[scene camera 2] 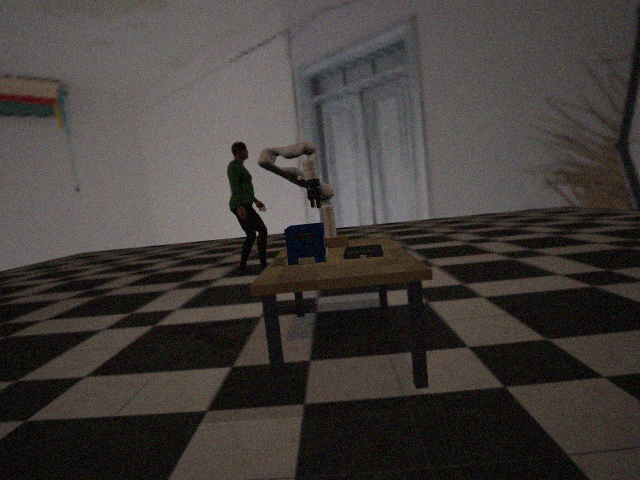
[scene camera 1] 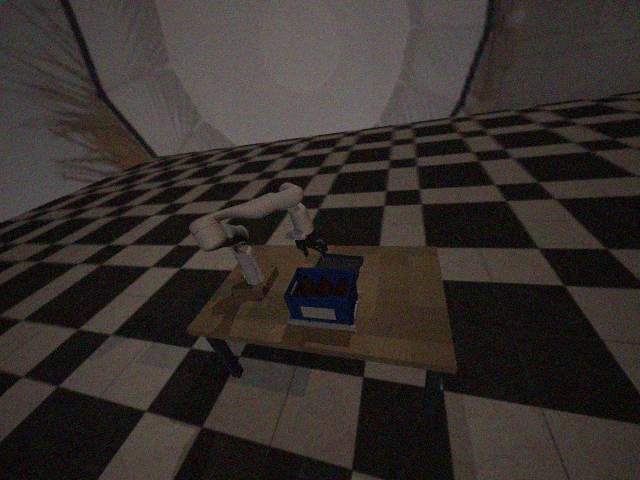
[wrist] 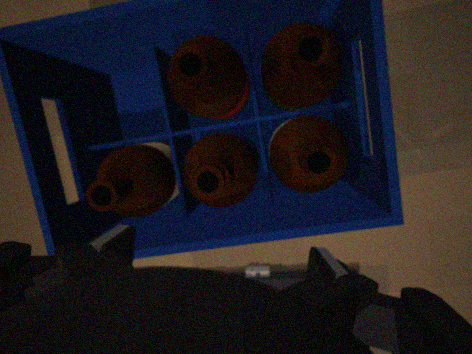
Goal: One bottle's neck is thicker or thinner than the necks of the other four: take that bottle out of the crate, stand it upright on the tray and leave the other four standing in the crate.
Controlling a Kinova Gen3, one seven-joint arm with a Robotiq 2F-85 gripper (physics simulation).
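Frame: origin at the arm's base, x right, y ahead, z up, level; metres.
Where they show: gripper, between the fingertips: [scene camera 2: 316,207] [scene camera 1: 315,257] [wrist: 220,255]; arm's base, origin of its link: [scene camera 2: 329,237] [scene camera 1: 257,278].
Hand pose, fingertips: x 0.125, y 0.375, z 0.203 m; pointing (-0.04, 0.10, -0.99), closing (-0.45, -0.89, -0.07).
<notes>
Things, the pixels of their top centre, and the offset from my fingertips. Level surfaces: height alone.
- blue crate, centre of its top: [wrist: 194,127] [scene camera 1: 319,282] [scene camera 2: 305,225] dx +0.069, dy +0.007, dz -0.087 m
- far-row middle bottle, centre of its top: [wrist: 190,64] dx +0.114, dy -0.004, dz -0.099 m
- far-row right bottle, centre of its top: [wrist: 310,49] dx +0.091, dy -0.089, dz -0.099 m
- near-row left bottle, centre of its top: [wrist: 101,195] [scene camera 1: 341,278] dx +0.045, dy +0.102, dz -0.099 m
- dark tray, centre of its top: [scene camera 2: 363,248] [scene camera 1: 337,265] dx -0.216, dy +0.060, dz -0.236 m
- wooden table, height of its surface: dz -0.262 m
The blue crate [scene camera 1: 342,311] [scene camera 2: 305,249] [wrist: 270,237] stands on the table. In the wrist view it holds five upright brown bottles: a far-row middle bottle [wrist: 215,92], a far-row right bottle [wrist: 295,75], and a near-row left bottle [wrist: 142,182], middle bottle [wrist: 235,165] and right bottle [wrist: 300,135]. The far-left compartment is empty. I cannot tell which neck differs. My gripper [scene camera 1: 315,254] [scene camera 2: 313,205] [wrist: 220,255] is open and empty, above and beside the crate's near-row side. The dark tray [scene camera 1: 351,256] [scene camera 2: 363,251] lies beside the crate, with nothing visible standing on it.
The wooden table [scene camera 1: 403,304] [scene camera 2: 341,274] carries the crate, the tray and the arm's base. A wooden block [scene camera 1: 269,283] is beside the arm's base. A person in a green top [scene camera 2: 240,183] stands behind the table in scene camera 2. The crate's dividers and high walls surround the bottles.
</notes>
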